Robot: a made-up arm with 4 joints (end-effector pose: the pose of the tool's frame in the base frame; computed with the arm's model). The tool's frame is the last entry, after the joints.
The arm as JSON. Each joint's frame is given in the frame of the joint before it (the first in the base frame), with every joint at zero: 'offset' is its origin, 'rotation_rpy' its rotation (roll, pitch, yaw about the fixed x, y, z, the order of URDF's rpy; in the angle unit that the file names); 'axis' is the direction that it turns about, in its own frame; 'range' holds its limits. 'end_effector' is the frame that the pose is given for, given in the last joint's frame.
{
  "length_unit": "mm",
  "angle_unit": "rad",
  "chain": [
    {
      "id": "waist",
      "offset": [
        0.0,
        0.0,
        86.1
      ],
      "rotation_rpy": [
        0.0,
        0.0,
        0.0
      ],
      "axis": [
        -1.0,
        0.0,
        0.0
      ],
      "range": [
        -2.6,
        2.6
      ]
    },
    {
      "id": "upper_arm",
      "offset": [
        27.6,
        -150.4,
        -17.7
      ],
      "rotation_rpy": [
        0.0,
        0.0,
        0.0
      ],
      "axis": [
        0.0,
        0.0,
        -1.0
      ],
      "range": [
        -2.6,
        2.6
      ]
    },
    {
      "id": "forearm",
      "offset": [
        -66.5,
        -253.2,
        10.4
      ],
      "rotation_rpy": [
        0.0,
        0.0,
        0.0
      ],
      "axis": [
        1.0,
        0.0,
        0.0
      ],
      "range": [
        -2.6,
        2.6
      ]
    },
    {
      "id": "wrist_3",
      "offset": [
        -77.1,
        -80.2,
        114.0
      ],
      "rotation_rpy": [
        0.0,
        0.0,
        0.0
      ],
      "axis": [
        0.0,
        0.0,
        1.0
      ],
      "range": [
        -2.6,
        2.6
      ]
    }
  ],
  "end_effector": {
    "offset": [
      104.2,
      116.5,
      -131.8
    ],
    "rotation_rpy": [
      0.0,
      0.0,
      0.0
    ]
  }
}
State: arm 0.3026 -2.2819 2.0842 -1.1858
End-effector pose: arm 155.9 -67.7 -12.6 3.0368 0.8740 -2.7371
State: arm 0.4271 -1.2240 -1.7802 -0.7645
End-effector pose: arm 272.9 -179.6 237.2 -1.9224 -0.3203 1.4547
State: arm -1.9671 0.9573 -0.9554 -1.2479
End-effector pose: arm -258.4 45.0 -276.3 -1.1842 0.9773 -2.0643
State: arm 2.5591 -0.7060 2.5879 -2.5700
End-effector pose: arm -71.6 181.4 343.9 -0.1317 -0.3523 3.1344
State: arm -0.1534 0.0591 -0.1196 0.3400
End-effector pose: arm -67.8 -327.6 2.4 0.0346 -0.0027 0.2814
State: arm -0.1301 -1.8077 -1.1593 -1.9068
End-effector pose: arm 389.9 -155.7 251.8 0.8535 -0.9753 -0.6561
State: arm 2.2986 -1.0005 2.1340 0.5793
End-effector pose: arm 196.6 315.7 342.6 0.0766 0.7981 -0.0258
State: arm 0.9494 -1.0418 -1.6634 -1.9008
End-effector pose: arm 210.3 -24.3 480.7 -2.3287 -0.8330 1.9341
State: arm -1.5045 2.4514 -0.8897 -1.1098
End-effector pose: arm -196.7 -68.6 201.0 -2.1739 -0.1987 -2.3691
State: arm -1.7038 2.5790 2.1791 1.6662
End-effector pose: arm 124.5 -39.6 283.8 0.5713 -0.4323 -1.8188
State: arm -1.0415 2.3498 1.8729 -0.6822
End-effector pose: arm -136.3 45.6 55.2 0.2879 1.1072 2.7416
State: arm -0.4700 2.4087 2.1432 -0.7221
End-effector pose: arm -118.1 17.1 39.3 1.9520 1.0033 -2.2043
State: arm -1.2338 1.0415 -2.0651 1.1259
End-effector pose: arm -333.6 10.6 -50.6 1.0975 0.9569 1.8384
